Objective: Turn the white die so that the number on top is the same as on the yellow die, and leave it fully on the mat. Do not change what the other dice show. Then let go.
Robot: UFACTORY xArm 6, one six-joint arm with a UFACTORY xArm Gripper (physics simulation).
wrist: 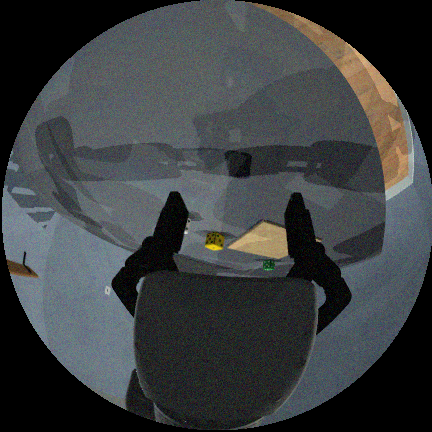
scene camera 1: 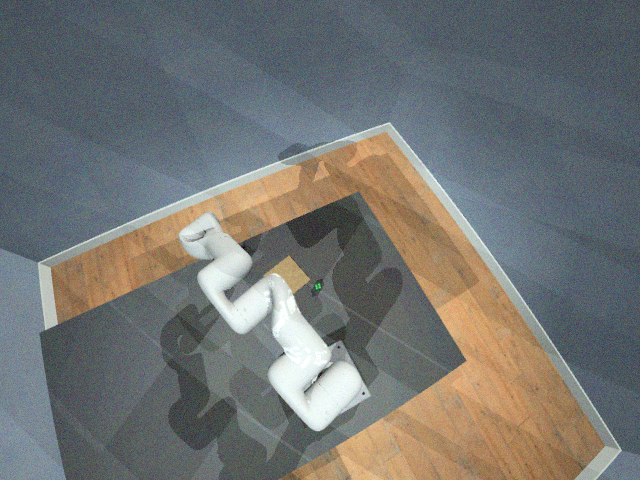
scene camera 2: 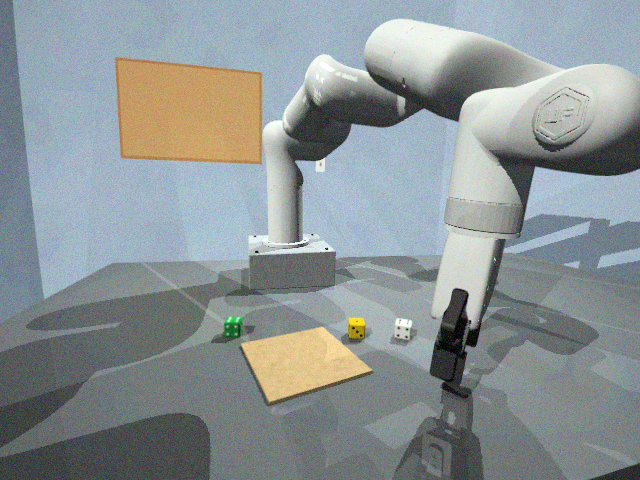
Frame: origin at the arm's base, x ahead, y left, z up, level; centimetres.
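Seen in the pictures: gripper, fingertip midpoint: [wrist: 235, 201] [scene camera 2: 454, 359]; arm's base at its link origin: [scene camera 2: 285, 242].
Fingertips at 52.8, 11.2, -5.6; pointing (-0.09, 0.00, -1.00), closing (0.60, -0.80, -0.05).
Note:
Pixels of each thing's middle, then the offset from my fingertips to it, as dx, dy, dz.
- white die at the middle of its body: [wrist: 178, 222] [scene camera 2: 403, 329] -13.4, +1.5, -2.5
- yellow die at the middle of its body: [scene camera 2: 356, 328] [wrist: 214, 240] -15.6, -6.0, -2.5
- tan mat at the middle of its body: [scene camera 2: 302, 357] [wrist: 273, 244] [scene camera 1: 286, 277] -10.8, -16.3, -3.6
- green die at the middle of its body: [scene camera 2: 233, 326] [wrist: 268, 264] [scene camera 1: 317, 286] -20.6, -25.5, -2.5
The white die [scene camera 2: 403, 329] [wrist: 187, 227] stands on the table right of the yellow die in scene view 2; its front shows four pips, and its top seems to show two short rows, like a six. In the wrist view the left finger partly hides it. The yellow die [scene camera 2: 356, 328] [wrist: 214, 241] shows one pip on top and three in front, near the mat's corner. The tan mat [scene camera 1: 292, 274] [scene camera 2: 306, 364] [wrist: 262, 239] is bare. My gripper [scene camera 2: 458, 361] [wrist: 235, 201] is open and empty, low over the table, nearer scene camera 2 than the white die and to its right.
A green die [scene camera 1: 317, 286] [scene camera 2: 233, 327] [wrist: 268, 265] stands on the table beyond the mat from the yellow die. The arm's base [scene camera 2: 292, 271] is behind the dice in scene view 2. An orange panel [scene camera 2: 191, 111] hangs on the wall.

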